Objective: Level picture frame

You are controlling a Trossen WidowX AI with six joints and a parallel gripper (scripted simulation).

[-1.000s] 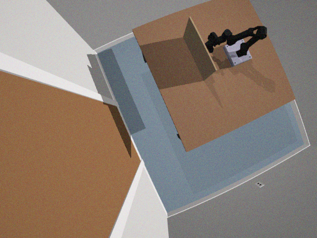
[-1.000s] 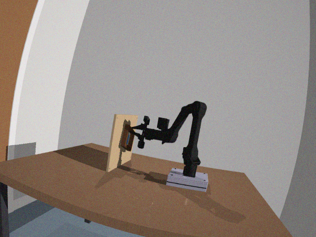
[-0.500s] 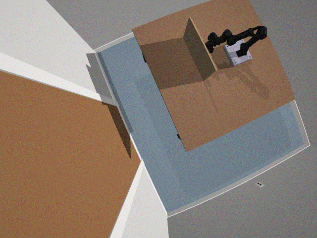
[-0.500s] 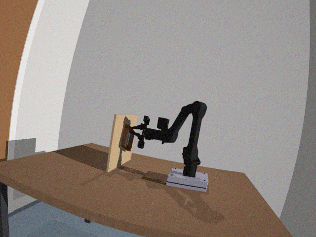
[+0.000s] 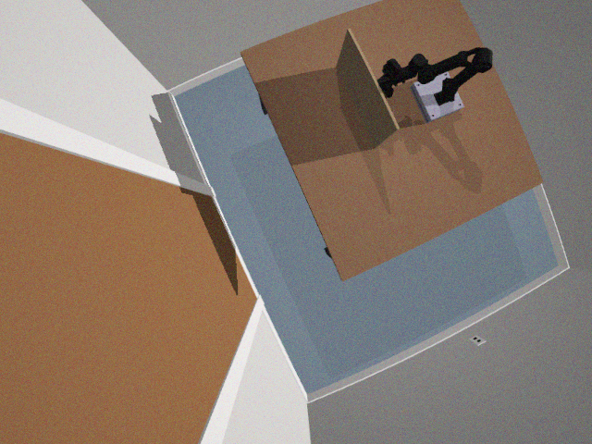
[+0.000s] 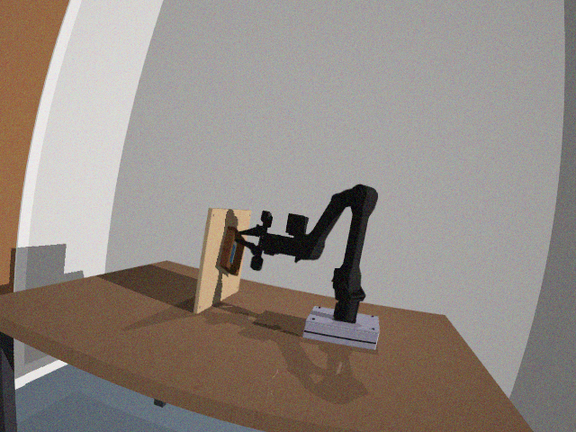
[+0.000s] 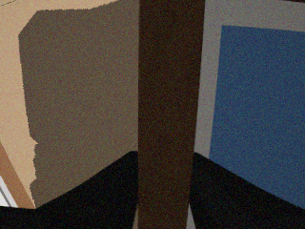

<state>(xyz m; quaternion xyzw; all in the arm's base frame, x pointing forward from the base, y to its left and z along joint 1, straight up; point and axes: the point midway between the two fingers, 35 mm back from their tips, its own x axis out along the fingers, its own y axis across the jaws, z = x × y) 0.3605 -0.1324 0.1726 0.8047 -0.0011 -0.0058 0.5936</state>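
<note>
Now: gripper tip 1 cm short of the picture frame, 1 cm to the right of it and 5 cm above it. From my gripper tip the other things lie so: wall panel 2 cm ahead, 1 cm to the right, 7 cm below.
</note>
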